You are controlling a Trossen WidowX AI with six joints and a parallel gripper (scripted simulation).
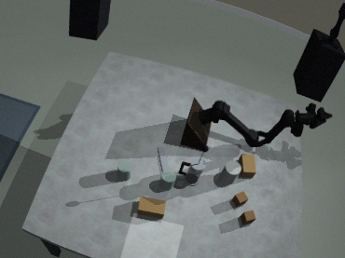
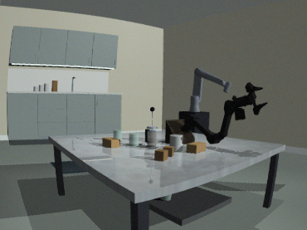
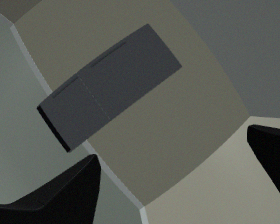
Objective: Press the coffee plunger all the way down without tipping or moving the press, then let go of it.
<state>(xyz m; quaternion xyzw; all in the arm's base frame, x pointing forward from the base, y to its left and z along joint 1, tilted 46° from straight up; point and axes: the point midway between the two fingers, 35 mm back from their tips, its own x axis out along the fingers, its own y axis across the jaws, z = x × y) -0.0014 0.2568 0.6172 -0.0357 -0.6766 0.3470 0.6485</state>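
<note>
Now: gripper tip 660 mm to the left of the coffee press, 300 mm short of it and 220 mm above it. Round my gripper tip: white cylinder 470 mm to the right, 300 mm below, 250 mm ahead.
</note>
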